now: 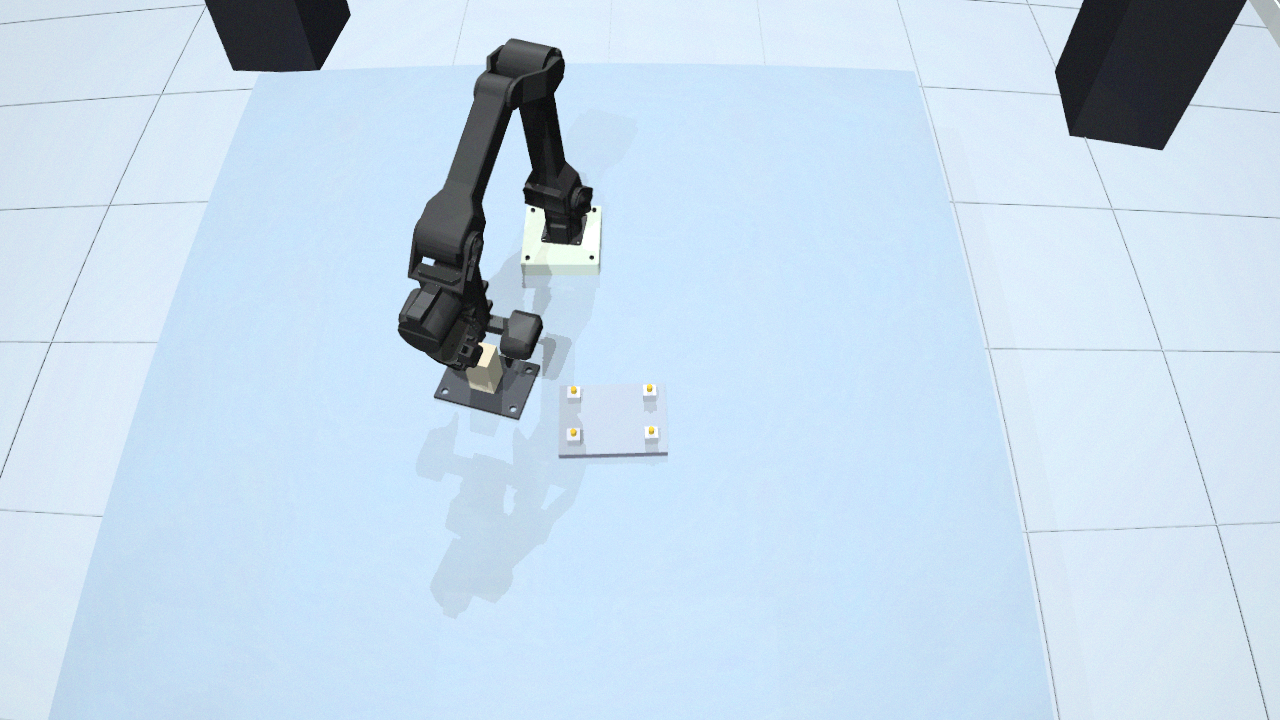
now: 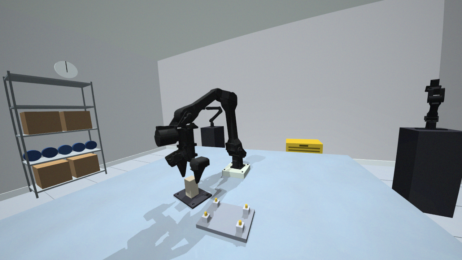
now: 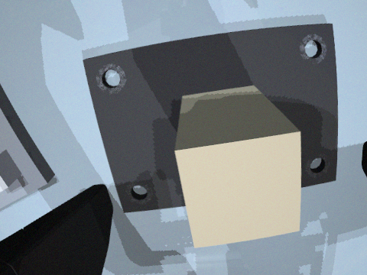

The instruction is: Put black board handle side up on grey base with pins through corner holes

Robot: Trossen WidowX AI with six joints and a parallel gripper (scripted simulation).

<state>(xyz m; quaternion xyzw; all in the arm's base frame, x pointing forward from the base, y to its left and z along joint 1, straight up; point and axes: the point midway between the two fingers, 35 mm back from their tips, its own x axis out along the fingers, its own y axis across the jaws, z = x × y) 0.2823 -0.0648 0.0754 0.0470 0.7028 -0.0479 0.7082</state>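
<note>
Now: the flat black board 50 mm below my gripper tip. Round my gripper tip: grey base: 190 mm to the left, 60 mm below, 40 mm ahead.
</note>
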